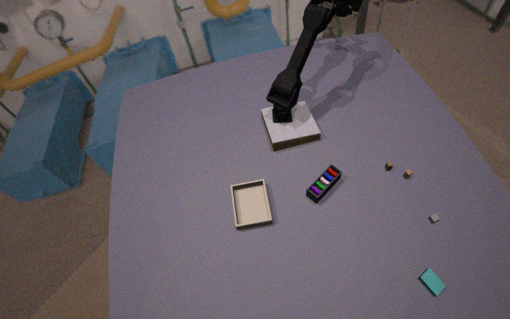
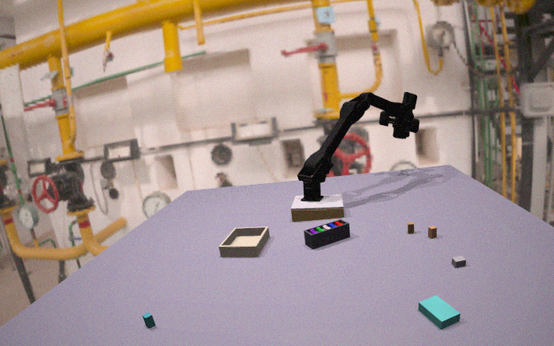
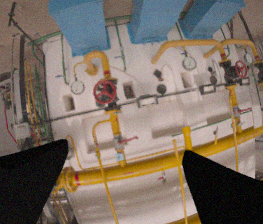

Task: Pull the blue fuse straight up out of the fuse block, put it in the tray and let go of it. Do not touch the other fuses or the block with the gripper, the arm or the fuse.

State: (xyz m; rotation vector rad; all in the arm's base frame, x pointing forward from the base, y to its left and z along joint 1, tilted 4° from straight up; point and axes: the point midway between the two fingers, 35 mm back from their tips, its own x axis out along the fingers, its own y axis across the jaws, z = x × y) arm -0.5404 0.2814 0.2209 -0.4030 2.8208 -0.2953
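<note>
The blue fuse is 83 cm ahead of my gripper tip, 16 cm to the right of it and 18 cm below it. From my gripper tip the other things lie so: red fuse: 82 cm ahead, 15 cm to the right, 18 cm below; green fuse: 85 cm ahead, 19 cm to the right, 18 cm below; white fuse: 84 cm ahead, 18 cm to the right, 18 cm below.
</note>
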